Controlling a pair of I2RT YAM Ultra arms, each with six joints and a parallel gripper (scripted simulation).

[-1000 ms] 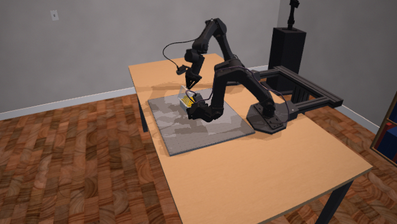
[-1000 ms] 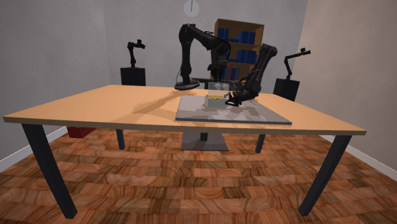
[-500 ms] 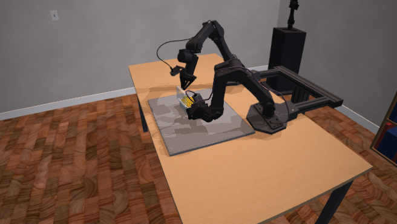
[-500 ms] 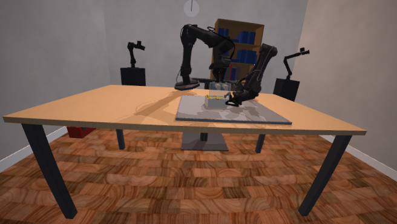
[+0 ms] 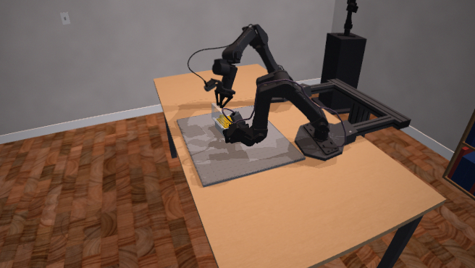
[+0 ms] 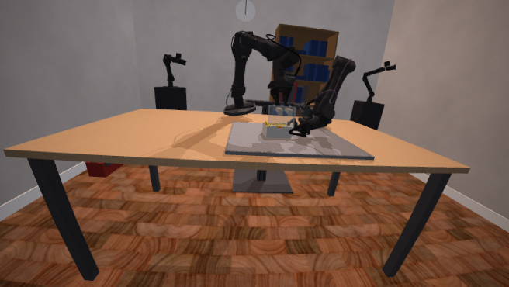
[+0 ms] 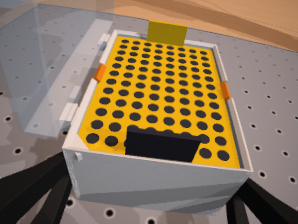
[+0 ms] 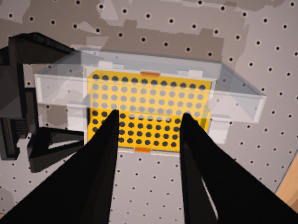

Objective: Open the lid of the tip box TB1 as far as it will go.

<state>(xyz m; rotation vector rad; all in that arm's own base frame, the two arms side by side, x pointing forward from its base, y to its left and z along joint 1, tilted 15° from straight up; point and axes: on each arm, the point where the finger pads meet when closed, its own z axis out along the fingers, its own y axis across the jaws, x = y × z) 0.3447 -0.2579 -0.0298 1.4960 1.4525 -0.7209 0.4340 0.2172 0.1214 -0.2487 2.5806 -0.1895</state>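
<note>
Right now my left hand is 5 cm to the left of the yellow hole-grid insert, 2 cm below it and 2 cm short of it. The rest, counted from my left hand: tip box: 5 cm to the right, 4 cm above, 2 cm ahead.
</note>
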